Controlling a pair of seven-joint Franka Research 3 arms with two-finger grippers.
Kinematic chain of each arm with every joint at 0, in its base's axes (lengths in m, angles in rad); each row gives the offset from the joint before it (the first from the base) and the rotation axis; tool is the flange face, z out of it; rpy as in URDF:
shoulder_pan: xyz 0 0 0.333 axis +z
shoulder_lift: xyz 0 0 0 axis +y
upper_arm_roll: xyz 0 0 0.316 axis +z
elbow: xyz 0.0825 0 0 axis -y
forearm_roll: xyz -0.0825 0 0.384 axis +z
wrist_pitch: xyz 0 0 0 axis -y
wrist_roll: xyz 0.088 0 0 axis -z
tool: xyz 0 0 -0.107 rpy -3.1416 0 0
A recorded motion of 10 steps. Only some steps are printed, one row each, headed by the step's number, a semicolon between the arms.
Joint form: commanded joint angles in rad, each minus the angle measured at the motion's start. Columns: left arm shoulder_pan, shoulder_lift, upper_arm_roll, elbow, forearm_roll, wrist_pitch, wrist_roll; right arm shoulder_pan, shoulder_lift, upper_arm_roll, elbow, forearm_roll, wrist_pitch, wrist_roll.
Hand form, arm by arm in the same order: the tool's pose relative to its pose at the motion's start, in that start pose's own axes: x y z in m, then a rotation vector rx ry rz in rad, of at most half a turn. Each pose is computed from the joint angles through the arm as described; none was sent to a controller.
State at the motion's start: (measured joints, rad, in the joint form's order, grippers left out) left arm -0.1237 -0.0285 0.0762 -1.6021 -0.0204 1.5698 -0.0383; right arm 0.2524 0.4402 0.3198 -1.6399 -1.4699 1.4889 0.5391
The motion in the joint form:
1: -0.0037 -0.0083 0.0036 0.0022 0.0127 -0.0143 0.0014; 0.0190 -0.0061 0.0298 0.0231 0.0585 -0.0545 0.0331
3: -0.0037 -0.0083 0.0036 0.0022 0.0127 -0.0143 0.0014; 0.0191 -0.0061 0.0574 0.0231 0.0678 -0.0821 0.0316
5: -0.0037 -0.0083 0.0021 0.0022 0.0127 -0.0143 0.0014; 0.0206 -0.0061 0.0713 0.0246 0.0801 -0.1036 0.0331
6: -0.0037 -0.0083 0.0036 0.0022 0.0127 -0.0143 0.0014; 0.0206 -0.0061 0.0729 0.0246 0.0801 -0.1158 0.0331
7: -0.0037 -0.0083 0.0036 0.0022 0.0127 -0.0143 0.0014; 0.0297 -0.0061 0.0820 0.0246 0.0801 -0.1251 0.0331
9: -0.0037 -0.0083 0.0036 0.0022 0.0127 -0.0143 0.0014; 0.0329 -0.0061 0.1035 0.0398 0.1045 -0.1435 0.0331
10: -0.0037 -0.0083 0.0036 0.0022 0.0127 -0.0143 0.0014; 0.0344 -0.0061 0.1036 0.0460 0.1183 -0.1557 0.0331
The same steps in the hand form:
1: -0.0039 -0.0016 -0.0043 0.0121 -0.0034 0.0016; -0.0038 0.0064 -0.0258 0.0382 -0.0297 0.0479
3: -0.0039 -0.0016 -0.0043 0.0121 -0.0034 0.0016; -0.0068 0.0050 -0.0387 0.0443 -0.0336 0.0408
5: -0.0039 -0.0007 -0.0043 0.0121 -0.0034 0.0031; -0.0094 0.0044 -0.0455 0.0501 -0.0445 0.0388
6: -0.0039 -0.0016 -0.0043 0.0121 -0.0034 0.0016; -0.0106 0.0049 -0.0453 0.0444 -0.0534 0.0382
7: -0.0039 -0.0016 -0.0043 0.0121 -0.0034 0.0016; -0.0116 0.0038 -0.0553 0.0440 -0.0444 0.0348
9: -0.0039 -0.0016 -0.0043 0.0121 -0.0034 0.0016; -0.0130 0.0069 -0.0682 0.0685 -0.0500 0.0399
10: -0.0039 -0.0016 -0.0043 0.0121 -0.0034 0.0016; -0.0141 0.0084 -0.0685 0.0754 -0.0656 0.0419

